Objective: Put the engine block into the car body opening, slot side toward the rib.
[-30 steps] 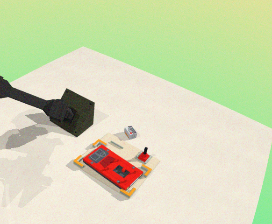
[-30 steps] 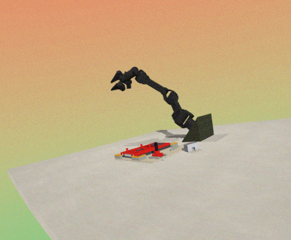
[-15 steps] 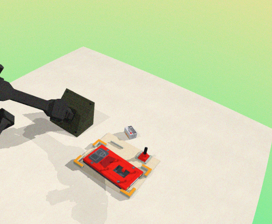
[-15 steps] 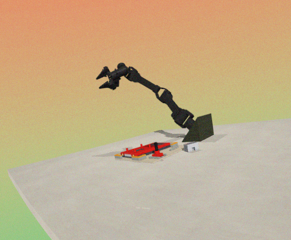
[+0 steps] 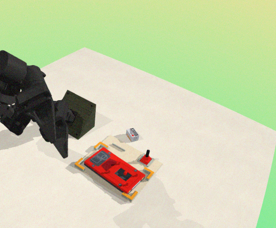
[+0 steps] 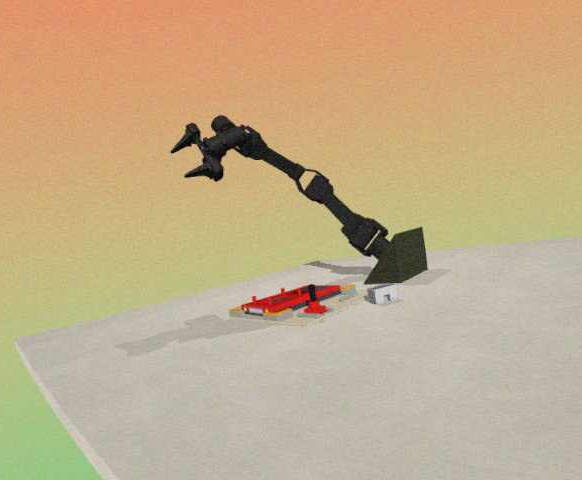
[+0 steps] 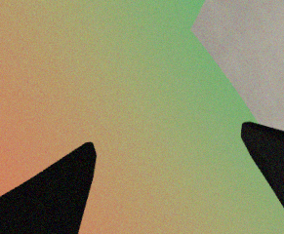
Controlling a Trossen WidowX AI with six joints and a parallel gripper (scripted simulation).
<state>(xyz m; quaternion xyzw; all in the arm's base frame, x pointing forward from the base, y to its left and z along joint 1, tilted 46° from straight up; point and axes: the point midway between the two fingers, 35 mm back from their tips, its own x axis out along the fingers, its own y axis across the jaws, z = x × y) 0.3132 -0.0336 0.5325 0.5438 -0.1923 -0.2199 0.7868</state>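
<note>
The engine block lies 7 cm behind my gripper tip, 53 cm to the left of it and 38 cm below it.
</note>
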